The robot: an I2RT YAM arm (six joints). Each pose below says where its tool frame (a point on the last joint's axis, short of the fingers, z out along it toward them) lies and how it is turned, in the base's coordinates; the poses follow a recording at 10 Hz.
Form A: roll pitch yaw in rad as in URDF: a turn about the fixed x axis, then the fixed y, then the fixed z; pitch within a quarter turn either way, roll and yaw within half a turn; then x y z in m.
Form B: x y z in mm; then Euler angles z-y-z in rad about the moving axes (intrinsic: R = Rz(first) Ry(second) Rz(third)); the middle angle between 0 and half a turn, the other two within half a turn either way. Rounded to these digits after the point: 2 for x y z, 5 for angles.
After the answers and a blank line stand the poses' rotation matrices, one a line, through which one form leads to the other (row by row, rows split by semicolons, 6 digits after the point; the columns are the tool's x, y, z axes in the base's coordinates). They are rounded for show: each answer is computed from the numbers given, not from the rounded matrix.
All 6 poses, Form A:
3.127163 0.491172 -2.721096 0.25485 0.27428 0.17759
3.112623 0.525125 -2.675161 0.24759 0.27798 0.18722
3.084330 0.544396 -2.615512 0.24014 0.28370 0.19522
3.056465 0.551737 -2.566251 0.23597 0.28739 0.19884
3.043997 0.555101 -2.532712 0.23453 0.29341 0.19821
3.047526 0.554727 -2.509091 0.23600 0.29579 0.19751
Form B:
254.85 274.28 177.59 0.45108 2.65023 0.02697
247.59 277.98 187.22 0.52417 2.61574 0.04995
240.14 283.70 195.22 0.63632 2.59450 0.09425
235.97 287.39 198.84 0.73672 2.58400 0.13727
234.53 293.41 198.21 0.79256 2.57886 0.15585
236.00 295.79 197.51 0.80974 2.57977 0.15044

-0.804966 -0.414384 0.424637; -0.359955 0.910013 0.205690; -0.471660 0.012723 -0.881689
-0.772833 -0.462483 0.434556; -0.389110 0.886274 0.251222; -0.501321 0.025063 -0.864898
-0.739769 -0.526957 0.418399; -0.429557 0.848481 0.309129; -0.517901 0.048958 -0.854038
-0.714511 -0.579543 0.391923; -0.463382 0.811718 0.355514; -0.524167 0.072408 -0.848531
-0.697120 -0.611353 0.374528; -0.486070 0.787013 0.379929; -0.527029 0.082810 -0.845803
-0.685604 -0.628453 0.367415; -0.502516 0.773739 0.385754; -0.526711 0.079843 -0.846286

